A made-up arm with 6 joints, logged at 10 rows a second.
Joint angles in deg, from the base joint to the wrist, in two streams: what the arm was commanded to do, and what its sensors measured. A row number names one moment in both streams.
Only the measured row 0 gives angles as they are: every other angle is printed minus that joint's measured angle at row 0.
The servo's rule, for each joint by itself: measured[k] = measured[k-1] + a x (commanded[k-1-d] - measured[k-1]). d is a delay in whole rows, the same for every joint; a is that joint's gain. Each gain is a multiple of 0.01, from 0.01 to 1. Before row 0 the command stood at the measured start. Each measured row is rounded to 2 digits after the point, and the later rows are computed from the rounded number. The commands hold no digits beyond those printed.
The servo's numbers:
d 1
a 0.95 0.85 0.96 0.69 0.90 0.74
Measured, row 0:
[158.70 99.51 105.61 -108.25 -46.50 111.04]
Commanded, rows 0 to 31:
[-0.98 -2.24 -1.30 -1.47 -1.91 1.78]
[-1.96 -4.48 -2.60 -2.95 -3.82 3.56]
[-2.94 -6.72 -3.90 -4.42 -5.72 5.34]
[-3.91 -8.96 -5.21 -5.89 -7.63 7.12]
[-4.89 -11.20 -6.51 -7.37 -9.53 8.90]
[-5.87 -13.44 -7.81 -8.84 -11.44 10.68]
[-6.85 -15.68 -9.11 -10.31 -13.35 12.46]
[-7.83 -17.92 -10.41 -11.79 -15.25 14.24]
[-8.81 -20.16 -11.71 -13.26 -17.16 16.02]
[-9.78 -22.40 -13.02 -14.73 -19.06 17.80]
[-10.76 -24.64 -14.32 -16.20 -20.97 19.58]
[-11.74 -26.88 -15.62 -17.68 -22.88 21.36]
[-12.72 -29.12 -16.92 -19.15 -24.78 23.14]
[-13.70 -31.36 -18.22 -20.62 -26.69 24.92]
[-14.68 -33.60 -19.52 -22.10 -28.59 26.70]
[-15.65 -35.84 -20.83 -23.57 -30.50 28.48]
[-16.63 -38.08 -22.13 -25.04 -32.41 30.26]
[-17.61 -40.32 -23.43 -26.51 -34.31 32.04]
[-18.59 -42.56 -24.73 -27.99 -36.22 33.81]
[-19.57 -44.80 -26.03 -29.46 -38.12 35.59]
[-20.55 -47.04 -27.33 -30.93 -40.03 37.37]
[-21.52 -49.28 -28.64 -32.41 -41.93 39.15]
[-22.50 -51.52 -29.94 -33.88 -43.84 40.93]
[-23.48 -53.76 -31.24 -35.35 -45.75 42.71]
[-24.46 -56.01 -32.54 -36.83 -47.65 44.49]
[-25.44 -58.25 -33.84 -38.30 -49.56 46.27]
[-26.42 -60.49 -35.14 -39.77 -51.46 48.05]
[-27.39 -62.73 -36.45 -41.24 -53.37 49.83]
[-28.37 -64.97 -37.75 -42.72 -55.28 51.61]
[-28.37 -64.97 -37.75 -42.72 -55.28 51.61]
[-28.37 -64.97 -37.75 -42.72 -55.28 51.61]
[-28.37 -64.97 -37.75 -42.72 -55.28 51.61]
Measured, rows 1 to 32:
[0.00 0.00 0.00 0.00 0.00 0.00]
[-0.93 -1.90 -1.25 -1.01 -1.72 1.32]
[-1.91 -4.09 -2.55 -2.35 -3.61 2.98]
[-2.89 -6.33 -3.85 -3.78 -5.51 4.73]
[-3.86 -8.57 -5.16 -5.24 -7.42 6.50]
[-4.84 -10.81 -6.46 -6.71 -9.32 8.28]
[-5.82 -13.05 -7.76 -8.18 -11.23 10.06]
[-6.80 -15.29 -9.06 -9.65 -13.14 11.84]
[-7.78 -17.53 -10.36 -11.13 -15.04 13.62]
[-8.76 -19.77 -11.66 -12.60 -16.95 15.40]
[-9.73 -22.01 -12.97 -14.07 -18.85 17.18]
[-10.71 -24.25 -14.27 -15.54 -20.76 18.96]
[-11.69 -26.49 -15.57 -17.02 -22.67 20.74]
[-12.67 -28.73 -16.87 -18.49 -24.57 22.52]
[-13.65 -30.97 -18.17 -19.96 -26.48 24.30]
[-14.63 -33.21 -19.47 -21.44 -28.38 26.08]
[-15.60 -35.45 -20.78 -22.91 -30.29 27.86]
[-16.58 -37.69 -22.08 -24.38 -32.20 29.64]
[-17.56 -39.93 -23.38 -25.85 -34.10 31.42]
[-18.54 -42.17 -24.68 -27.33 -36.01 33.19]
[-19.52 -44.41 -25.98 -28.80 -37.91 34.97]
[-20.50 -46.65 -27.28 -30.27 -39.82 36.75]
[-21.47 -48.89 -28.59 -31.75 -41.72 38.53]
[-22.45 -51.13 -29.89 -33.22 -43.63 40.31]
[-23.43 -53.37 -31.19 -34.69 -45.54 42.09]
[-24.41 -55.61 -32.49 -36.17 -47.44 43.87]
[-25.39 -57.85 -33.79 -37.64 -49.35 45.65]
[-26.37 -60.09 -35.09 -39.11 -51.25 47.43]
[-27.34 -62.33 -36.40 -40.58 -53.16 49.21]
[-28.32 -64.57 -37.70 -42.06 -55.07 50.99]
[-28.37 -64.91 -37.75 -42.52 -55.26 51.45]
[-28.37 -64.96 -37.75 -42.66 -55.28 51.57]

